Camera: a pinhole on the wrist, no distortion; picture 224 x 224 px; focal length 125.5 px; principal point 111.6 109.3 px. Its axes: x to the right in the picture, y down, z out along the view. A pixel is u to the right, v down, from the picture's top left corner.
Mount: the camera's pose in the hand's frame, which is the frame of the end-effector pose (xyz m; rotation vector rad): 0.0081 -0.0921 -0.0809 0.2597 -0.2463 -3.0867
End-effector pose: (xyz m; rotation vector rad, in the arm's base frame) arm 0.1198 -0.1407 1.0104 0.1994 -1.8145 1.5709
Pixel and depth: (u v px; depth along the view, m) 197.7 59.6 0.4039
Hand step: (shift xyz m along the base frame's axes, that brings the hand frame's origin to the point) 0.0842 -0.3021 -0.2939
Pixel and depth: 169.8 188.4 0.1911
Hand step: 0.1358 -0.1818 0.0833
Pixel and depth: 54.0 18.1 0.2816
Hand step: -0.2226 -0.0988 -0.0779
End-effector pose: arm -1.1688 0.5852 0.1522 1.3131 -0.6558 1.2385
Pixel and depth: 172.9 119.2 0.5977
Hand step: 0.0720 -0.5321 -0.2677
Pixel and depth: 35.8 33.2 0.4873
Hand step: -0.0987 -0.3621 0.3767
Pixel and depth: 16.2 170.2 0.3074
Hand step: 0.2963 -0.1740 0.1709
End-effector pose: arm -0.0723 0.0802 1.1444 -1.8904 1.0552 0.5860
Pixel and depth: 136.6 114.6 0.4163
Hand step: -0.0311 0.3453 -0.0339
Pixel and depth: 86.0 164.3 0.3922
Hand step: 0.1839 0.3347 -0.1017
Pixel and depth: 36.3 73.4 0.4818
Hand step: 0.0032 0.2285 -0.4238
